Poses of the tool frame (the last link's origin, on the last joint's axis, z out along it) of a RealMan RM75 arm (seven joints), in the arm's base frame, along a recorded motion.
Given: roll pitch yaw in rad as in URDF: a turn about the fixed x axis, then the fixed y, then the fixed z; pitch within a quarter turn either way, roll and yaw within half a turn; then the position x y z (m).
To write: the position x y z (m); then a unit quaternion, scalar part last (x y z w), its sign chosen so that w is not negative. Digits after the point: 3 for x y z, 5 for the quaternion.
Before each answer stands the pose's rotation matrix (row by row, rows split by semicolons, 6 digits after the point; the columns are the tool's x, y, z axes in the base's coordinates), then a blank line. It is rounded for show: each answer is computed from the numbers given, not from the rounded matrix.
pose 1, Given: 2.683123, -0.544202, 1.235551, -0.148, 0.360, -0.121
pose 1, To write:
0.281474 0.771423 0.570683; 0.807912 -0.511407 0.292815; 0.517736 0.378642 -0.767190

-0.148, 0.360, -0.121, 0.80001, 0.49354, 0.34013, 0.02682
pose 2, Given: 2.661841, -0.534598, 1.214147, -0.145, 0.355, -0.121
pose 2, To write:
0.300423 0.749182 0.590316; 0.806326 -0.530086 0.262389; 0.509495 0.397159 -0.763334

-0.145, 0.355, -0.121, 0.80527, 0.48291, 0.34144, 0.04184
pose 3, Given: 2.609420, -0.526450, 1.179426, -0.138, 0.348, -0.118
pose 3, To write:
0.329805 0.699297 0.634203; 0.799222 -0.564380 0.206687; 0.502467 0.438702 -0.745028

-0.138, 0.348, -0.118, 0.81228, 0.46121, 0.34984, 0.07141
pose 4, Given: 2.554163, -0.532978, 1.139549, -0.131, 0.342, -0.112
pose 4, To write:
0.360026 0.638450 0.680267; 0.782442 -0.603753 0.152538; 0.508101 0.477351 -0.716917

-0.131, 0.342, -0.112, 0.81864, 0.43392, 0.36291, 0.09919
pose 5, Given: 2.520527, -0.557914, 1.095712, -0.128, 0.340, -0.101
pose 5, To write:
0.388052 0.582279 0.714400; 0.754409 -0.645947 0.116702; 0.529418 0.493663 -0.689937

-0.128, 0.340, -0.101, 0.82522, 0.40495, 0.37682, 0.11420
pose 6, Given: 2.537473, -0.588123, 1.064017, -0.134, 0.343, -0.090
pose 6, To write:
0.403815 0.566600 0.718261; 0.727413 -0.674993 0.123508; 0.554800 0.472598 -0.684724

-0.134, 0.343, -0.090, 0.83119, 0.38920, 0.38290, 0.10500
